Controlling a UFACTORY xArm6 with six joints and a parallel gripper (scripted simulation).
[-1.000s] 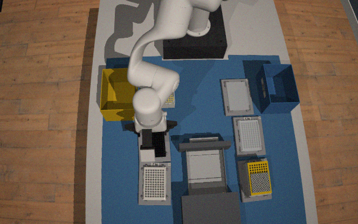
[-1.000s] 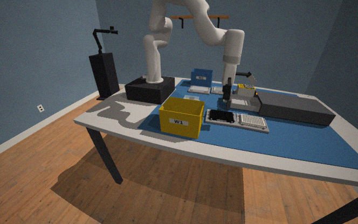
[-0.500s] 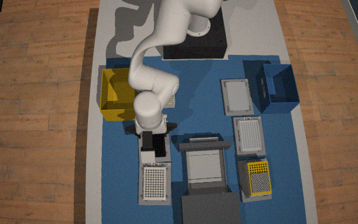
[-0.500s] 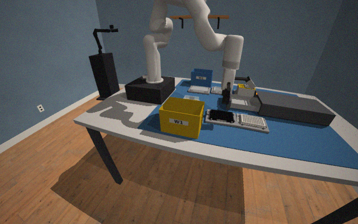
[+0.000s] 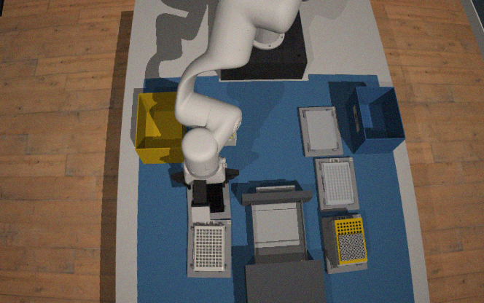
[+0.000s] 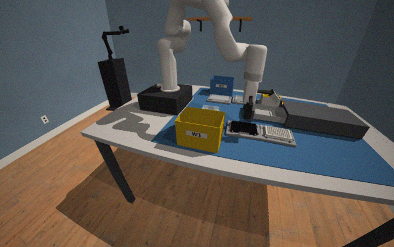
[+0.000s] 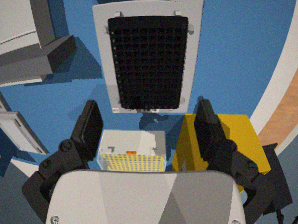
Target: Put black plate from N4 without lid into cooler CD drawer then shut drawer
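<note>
My gripper is now 80 mm above the black plate. Round my hand: blue bin: 110 mm behind, 540 mm to the left, 70 mm below; then yellow bin W1: 200 mm behind, 100 mm to the right, 70 mm below; then cooler drawer: 170 mm ahead, 170 mm to the left, 80 mm below.
</note>
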